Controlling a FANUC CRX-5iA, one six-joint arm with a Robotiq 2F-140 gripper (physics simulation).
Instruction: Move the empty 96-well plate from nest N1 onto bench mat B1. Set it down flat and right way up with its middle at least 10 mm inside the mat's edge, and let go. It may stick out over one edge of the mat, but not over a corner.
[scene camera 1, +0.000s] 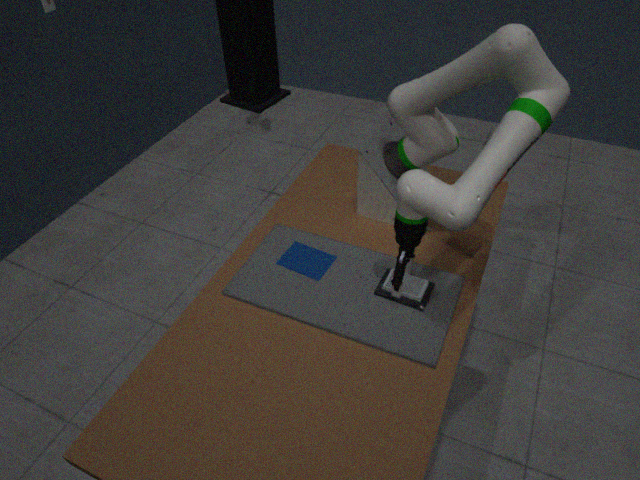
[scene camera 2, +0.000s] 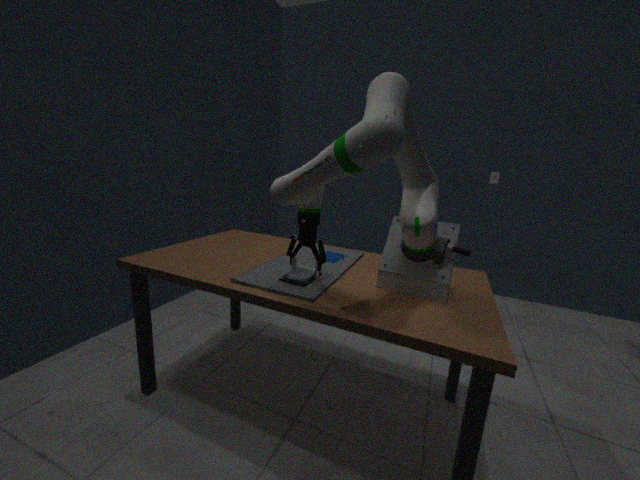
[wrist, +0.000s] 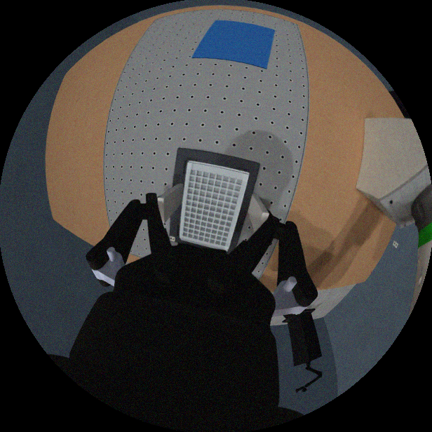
Scene:
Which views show the gripper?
Scene camera 1, scene camera 2 and the wrist view: all of them.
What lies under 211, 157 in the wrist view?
A dark nest N1.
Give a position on a white 96-well plate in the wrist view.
At 212, 195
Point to the gripper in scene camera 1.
400, 284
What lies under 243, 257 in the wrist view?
The gripper.

